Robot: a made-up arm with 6 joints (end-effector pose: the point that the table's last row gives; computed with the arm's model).
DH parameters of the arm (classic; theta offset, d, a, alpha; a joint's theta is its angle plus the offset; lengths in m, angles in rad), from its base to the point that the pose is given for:
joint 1: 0 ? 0 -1.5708
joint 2: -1.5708 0 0.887 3.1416
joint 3: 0 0 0 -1.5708
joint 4: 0 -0.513 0 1.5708
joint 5: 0 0.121 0 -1.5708
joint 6: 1.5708 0 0 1.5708
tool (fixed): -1.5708 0 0 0
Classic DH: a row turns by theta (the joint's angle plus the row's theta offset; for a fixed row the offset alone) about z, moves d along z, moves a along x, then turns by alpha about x.
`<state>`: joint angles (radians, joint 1 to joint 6).
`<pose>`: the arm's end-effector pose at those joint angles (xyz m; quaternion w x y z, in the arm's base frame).
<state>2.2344 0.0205 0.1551 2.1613 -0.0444 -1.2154</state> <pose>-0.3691 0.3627 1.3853 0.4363 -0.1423 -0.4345 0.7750</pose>
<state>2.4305 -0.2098 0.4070 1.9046 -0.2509 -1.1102</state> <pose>-0.1529 0.0794 1.5875 0.5250 0.1392 -0.4013 0.7375</pose>
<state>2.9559 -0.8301 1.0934 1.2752 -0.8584 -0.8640</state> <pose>0.9308 -0.1390 1.3700 0.4219 0.6310 0.1352 0.6369</pose>
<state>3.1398 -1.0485 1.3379 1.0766 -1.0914 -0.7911</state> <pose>1.2154 0.0552 1.0466 0.2674 0.6730 0.3424 0.5986</pose>
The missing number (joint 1, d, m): 0.33
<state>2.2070 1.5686 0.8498 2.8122 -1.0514 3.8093</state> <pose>-0.8638 0.9767 0.0236 0.5842 0.0012 -0.2478 0.7729</pose>
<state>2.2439 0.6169 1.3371 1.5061 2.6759 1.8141</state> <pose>-0.5045 0.6453 1.4826 0.0434 0.7337 -0.5337 -0.4183</pose>
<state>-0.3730 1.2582 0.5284 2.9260 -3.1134 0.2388</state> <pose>1.2012 -0.3431 0.2800 0.2469 0.3156 -0.2736 0.8744</pose>
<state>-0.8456 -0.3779 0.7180 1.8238 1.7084 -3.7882</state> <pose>-0.1079 0.1674 1.6642 0.8258 0.4787 0.2427 0.1729</pose>
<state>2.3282 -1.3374 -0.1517 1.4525 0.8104 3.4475</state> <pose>0.5474 -0.5581 1.0557 0.2735 -0.3195 -0.1902 -0.8871</pose>
